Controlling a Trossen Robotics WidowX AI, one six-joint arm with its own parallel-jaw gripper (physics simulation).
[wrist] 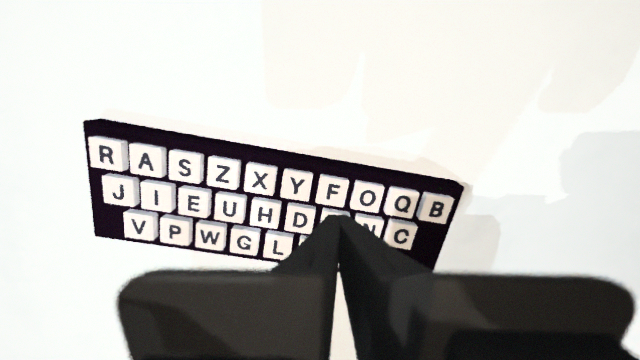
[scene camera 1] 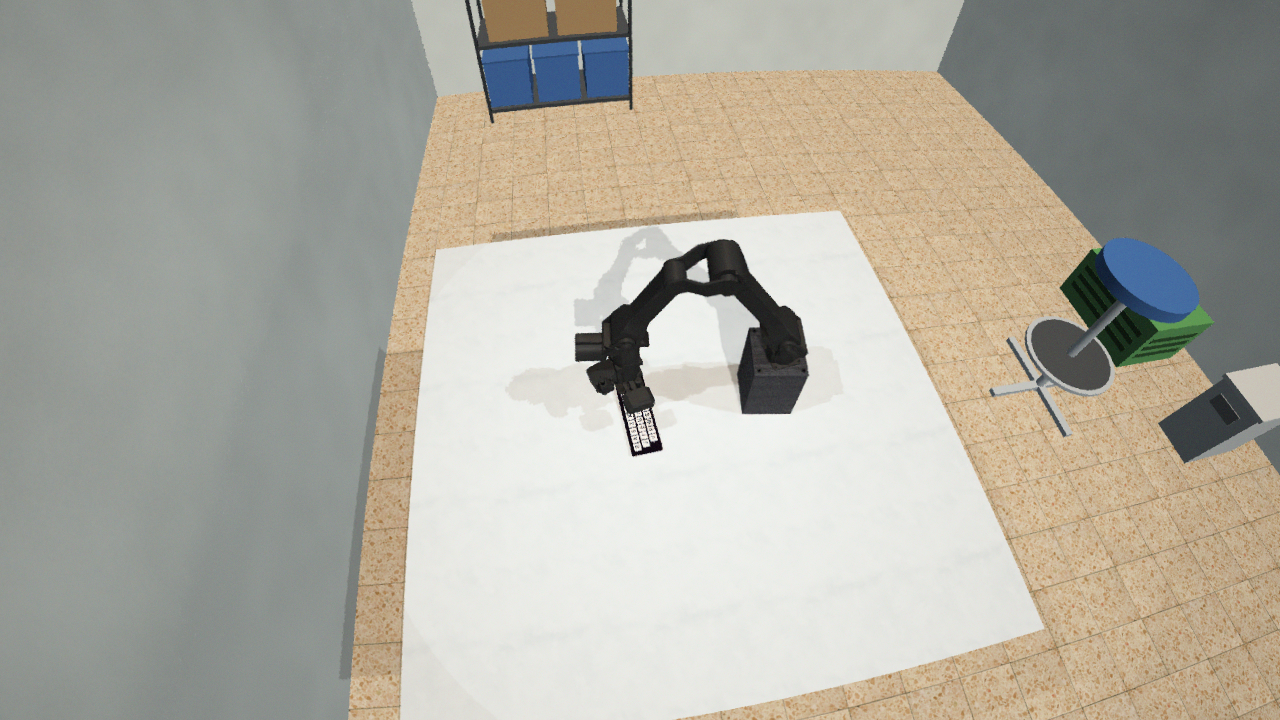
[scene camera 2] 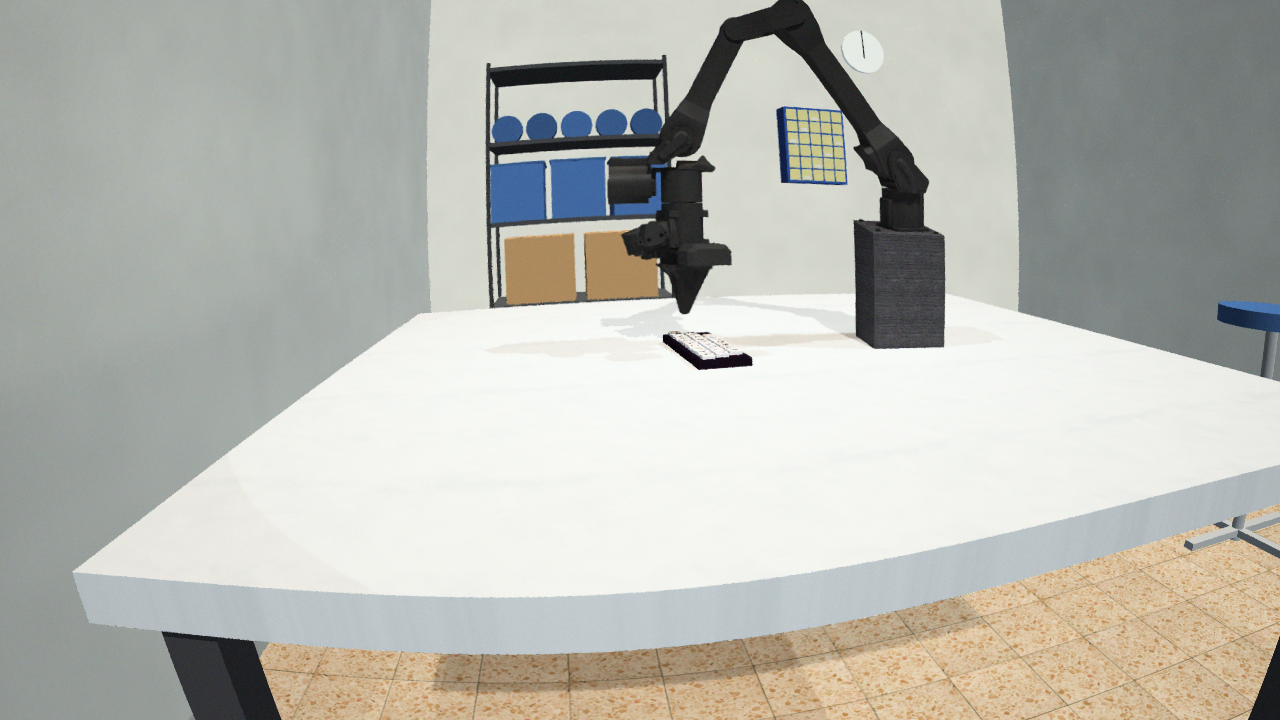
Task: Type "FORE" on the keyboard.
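Where they show: gripper, fingertip midpoint: (wrist: 336, 224) (scene camera 1: 626, 393) (scene camera 2: 684, 313); arm's base at its link origin: (scene camera 1: 781, 354) (scene camera 2: 903, 228).
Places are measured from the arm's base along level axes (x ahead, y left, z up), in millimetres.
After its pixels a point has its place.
Note:
The keyboard (scene camera 1: 646, 448) {x 321, y 58, z -164 mm} (scene camera 2: 726, 362) {x 320, y 67, z -168 mm} (wrist: 265, 149) {x 351, y -30, z -169 mm} is a black board with white letter keys, lying flat on the table. In the wrist view the F key (wrist: 332, 191) {x 335, y -70, z -159 mm}, the O key (wrist: 367, 198) {x 333, y -90, z -159 mm}, the R key (wrist: 106, 155) {x 340, y 50, z -159 mm} and the E key (wrist: 193, 203) {x 318, y 6, z -159 mm} show. My gripper (scene camera 2: 684, 310) {x 332, y -71, z -125 mm} (wrist: 336, 224) {x 332, y -71, z -125 mm} is shut and empty, pointing down above the keyboard. In scene camera 2 a gap shows between its tips and the keys. In the wrist view the tips overlap the middle row, between the D key (wrist: 300, 219) {x 315, y -54, z -159 mm} and the N key (wrist: 371, 228) {x 315, y -96, z -159 mm}, and hide part of the bottom row.
The white table (scene camera 1: 716, 555) {x 249, y 329, z -175 mm} (scene camera 2: 537, 483) {x 584, y 400, z -175 mm} bears the arm's dark base block (scene camera 1: 769, 392) {x 33, y 44, z -75 mm} (scene camera 2: 899, 286) {x 38, y 42, z -84 mm}. A shelf rack (scene camera 2: 490, 179) stands behind the table. A blue stool (scene camera 1: 1147, 275) and a green crate (scene camera 1: 1163, 340) stand on the floor to the right in scene camera 1.

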